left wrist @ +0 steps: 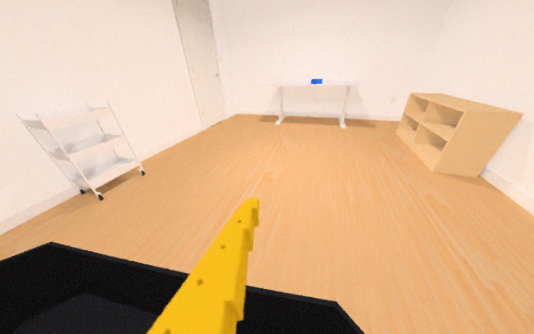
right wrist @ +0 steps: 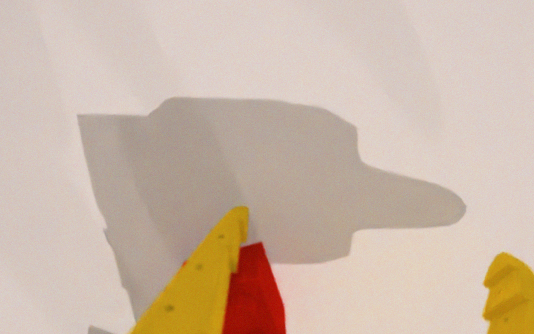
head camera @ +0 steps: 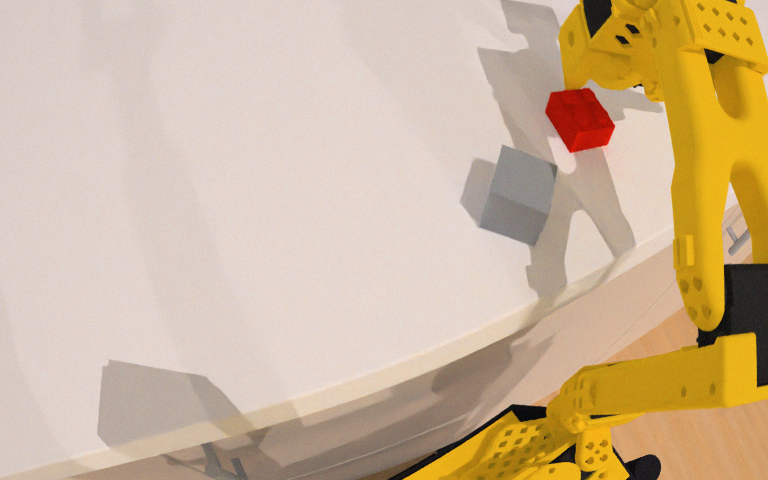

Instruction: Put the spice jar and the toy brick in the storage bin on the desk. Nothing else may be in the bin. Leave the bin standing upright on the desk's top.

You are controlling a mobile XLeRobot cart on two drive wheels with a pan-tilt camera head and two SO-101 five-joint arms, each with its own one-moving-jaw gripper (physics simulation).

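Frame: origin at the left arm's base, x back, y right, z up, level; metres.
Seen in the pictures: left hand, its tool point: (left wrist: 258, 208); right hand, its tool point: (right wrist: 247, 219) (head camera: 573, 89); right arm's base, origin of its link: (head camera: 558, 467).
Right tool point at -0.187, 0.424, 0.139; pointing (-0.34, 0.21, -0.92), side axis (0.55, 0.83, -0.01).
Offsets run from my right tool point to a thing's top centre, as dx, dy, dz. Level surfaces: height alone.
The red toy brick {+0.023, -0.022, +0.019} (head camera: 583, 120) (right wrist: 255, 295) lies on the white table at the right of the head view. My right gripper (head camera: 612, 93) (right wrist: 372, 232) is open and empty, low over the table beside the brick's far side; in the right wrist view its left jaw partly covers the brick, and the other jaw stands far to the right. My left gripper is open, with one notched jaw (left wrist: 220, 265) in view and no thing at it. A small blue thing (left wrist: 316, 81) stands on a distant white desk {dz -0.195} (left wrist: 295, 84); I cannot tell if it is the bin. The spice jar does not show.
A grey block {+0.047, -0.100, +0.026} (head camera: 518, 195) lies on the table near the brick, toward the front edge (head camera: 362, 384). In the left wrist view a black tray (left wrist: 295, 296) lies below the jaw, a white trolley (left wrist: 117, 173) stands at the left and a wooden shelf unit (left wrist: 475, 142) at the right.
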